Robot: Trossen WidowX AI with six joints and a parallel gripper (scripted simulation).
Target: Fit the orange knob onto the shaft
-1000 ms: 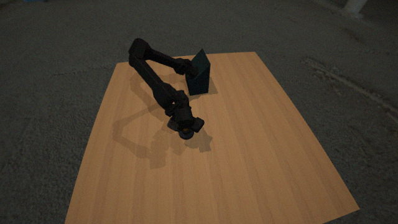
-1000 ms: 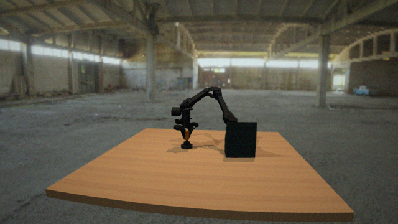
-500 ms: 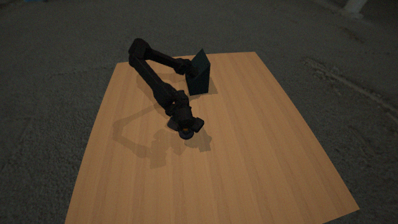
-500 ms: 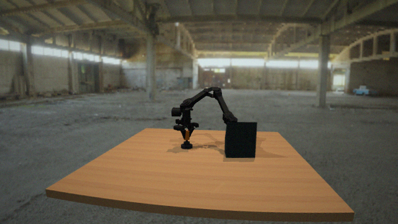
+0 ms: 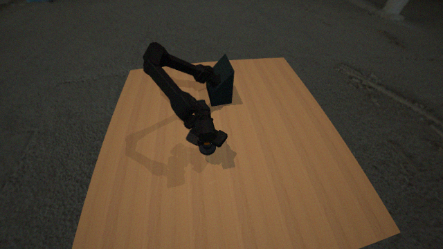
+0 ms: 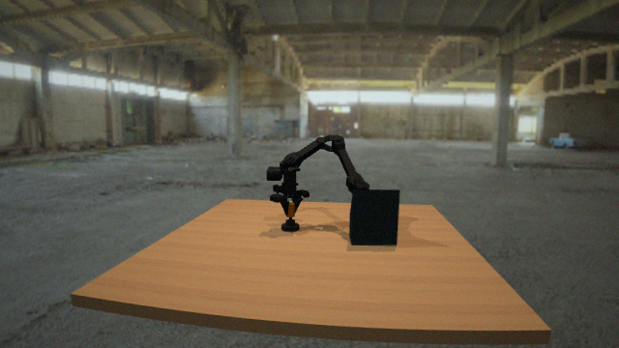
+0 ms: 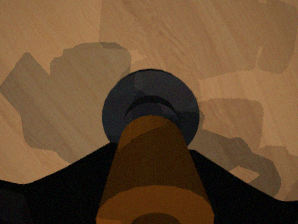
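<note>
Now: gripper tip 2 cm below the orange knob. The rest, counted from my gripper tip: dark round pedestal: 4 cm below.
</note>
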